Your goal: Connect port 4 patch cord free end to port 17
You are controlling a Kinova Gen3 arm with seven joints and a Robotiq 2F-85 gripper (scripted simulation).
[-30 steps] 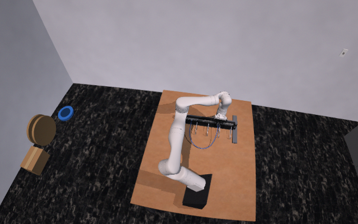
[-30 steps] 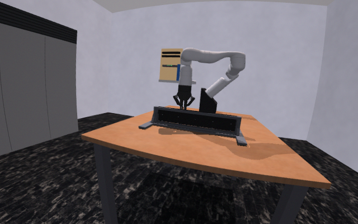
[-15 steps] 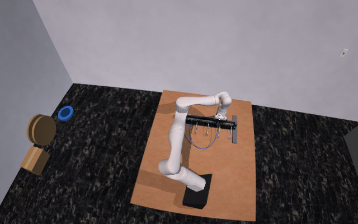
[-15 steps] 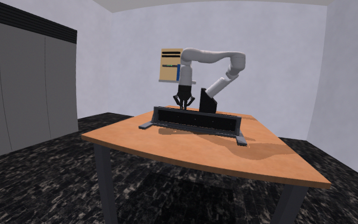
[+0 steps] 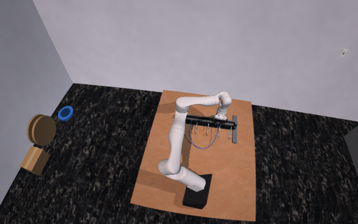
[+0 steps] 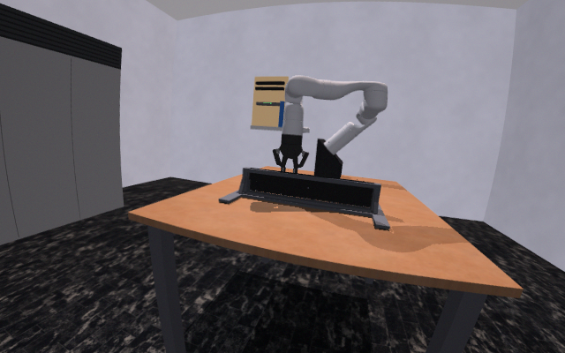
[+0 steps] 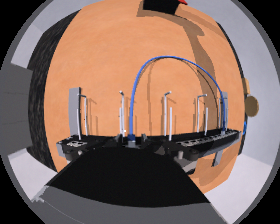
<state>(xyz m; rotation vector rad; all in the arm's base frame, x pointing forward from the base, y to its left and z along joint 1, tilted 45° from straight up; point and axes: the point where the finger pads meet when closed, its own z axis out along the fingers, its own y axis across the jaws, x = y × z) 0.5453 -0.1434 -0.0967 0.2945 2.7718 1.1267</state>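
My hand is 10 mm short of the plug and 10 mm above it.
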